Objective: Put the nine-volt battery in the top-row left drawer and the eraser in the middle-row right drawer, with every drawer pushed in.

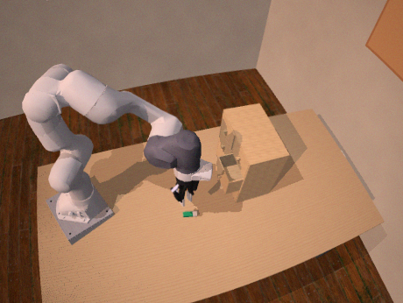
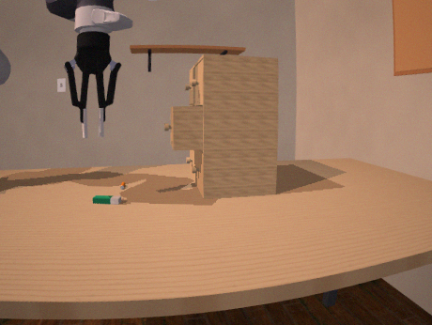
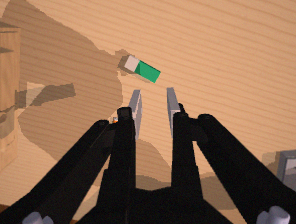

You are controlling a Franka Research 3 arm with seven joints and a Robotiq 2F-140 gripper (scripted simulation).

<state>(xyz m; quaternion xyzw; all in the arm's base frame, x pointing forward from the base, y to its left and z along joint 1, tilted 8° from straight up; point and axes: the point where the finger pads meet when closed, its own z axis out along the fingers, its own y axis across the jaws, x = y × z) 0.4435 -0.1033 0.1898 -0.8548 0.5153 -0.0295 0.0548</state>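
Now: the green-and-white eraser 18 cm below my hand and 3 cm ahead of it. From my hand the other things lie so: small orange object: 18 cm below, 14 cm to the left, 3 cm ahead; then red nine-volt battery: 31 cm ahead, 23 cm to the left, 5 cm above.
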